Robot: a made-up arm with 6 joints.
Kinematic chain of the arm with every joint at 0, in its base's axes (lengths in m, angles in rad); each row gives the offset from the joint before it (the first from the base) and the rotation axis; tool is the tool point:
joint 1: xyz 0 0 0.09 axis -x
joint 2: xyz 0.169 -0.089 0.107 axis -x
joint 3: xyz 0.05 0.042 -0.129 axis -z
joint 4: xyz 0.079 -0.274 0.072 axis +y
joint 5: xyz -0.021 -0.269 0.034 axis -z
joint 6: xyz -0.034 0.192 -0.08 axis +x
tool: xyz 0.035 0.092 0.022
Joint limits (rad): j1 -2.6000..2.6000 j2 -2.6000..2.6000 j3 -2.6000..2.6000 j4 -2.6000..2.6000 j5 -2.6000..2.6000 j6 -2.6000..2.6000
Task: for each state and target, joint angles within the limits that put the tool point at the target. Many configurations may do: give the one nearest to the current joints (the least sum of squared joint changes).
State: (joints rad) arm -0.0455 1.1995 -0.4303 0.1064 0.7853 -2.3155
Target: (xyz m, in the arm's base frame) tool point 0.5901 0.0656 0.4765
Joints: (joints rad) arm 0.7452 1.8122 -0.6340 -0.2481 0.4851 -2.1633
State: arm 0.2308 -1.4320 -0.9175 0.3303 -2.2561 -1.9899
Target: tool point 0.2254 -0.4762 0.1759
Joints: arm 1.0569 -1.0336 -0.3068 0.6120 -1.5705 -1.9433
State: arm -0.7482 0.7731 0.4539 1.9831 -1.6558 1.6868
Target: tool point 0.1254 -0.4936 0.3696
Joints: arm -0.6402 1.0247 0.5323 1.7678 -0.9976 1.5656
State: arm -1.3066 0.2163 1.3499 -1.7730 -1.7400 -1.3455
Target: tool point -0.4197 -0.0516 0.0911
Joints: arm -1.2025 -0.0652 2.1785 -2.5626 -1.5557 -1.6792
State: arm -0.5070 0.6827 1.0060 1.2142 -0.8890 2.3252
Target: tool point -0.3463 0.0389 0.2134
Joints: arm -0.1698 0.6151 1.7829 1.1777 -1.7716 2.0272
